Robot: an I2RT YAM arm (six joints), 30 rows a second.
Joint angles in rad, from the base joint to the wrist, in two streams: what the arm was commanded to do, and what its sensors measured. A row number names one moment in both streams.
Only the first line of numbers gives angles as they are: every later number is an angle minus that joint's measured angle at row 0.
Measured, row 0:
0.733 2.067 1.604 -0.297 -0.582 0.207
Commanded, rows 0 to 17:
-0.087 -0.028 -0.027 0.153 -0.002 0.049
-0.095 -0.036 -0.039 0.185 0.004 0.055
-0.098 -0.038 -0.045 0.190 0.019 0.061
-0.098 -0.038 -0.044 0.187 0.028 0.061
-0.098 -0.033 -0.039 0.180 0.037 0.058
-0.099 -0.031 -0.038 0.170 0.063 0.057
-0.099 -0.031 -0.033 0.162 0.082 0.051
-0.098 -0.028 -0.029 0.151 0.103 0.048
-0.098 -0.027 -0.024 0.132 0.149 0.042
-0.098 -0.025 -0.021 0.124 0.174 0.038
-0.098 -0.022 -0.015 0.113 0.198 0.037
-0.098 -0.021 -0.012 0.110 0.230 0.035
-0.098 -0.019 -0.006 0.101 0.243 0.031
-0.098 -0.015 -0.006 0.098 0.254 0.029
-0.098 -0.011 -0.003 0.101 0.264 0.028
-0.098 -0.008 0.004 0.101 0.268 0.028
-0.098 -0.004 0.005 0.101 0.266 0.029
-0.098 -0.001 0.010 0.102 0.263 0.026
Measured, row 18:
-0.003 -0.023 0.002 0.147 -0.016 0.015
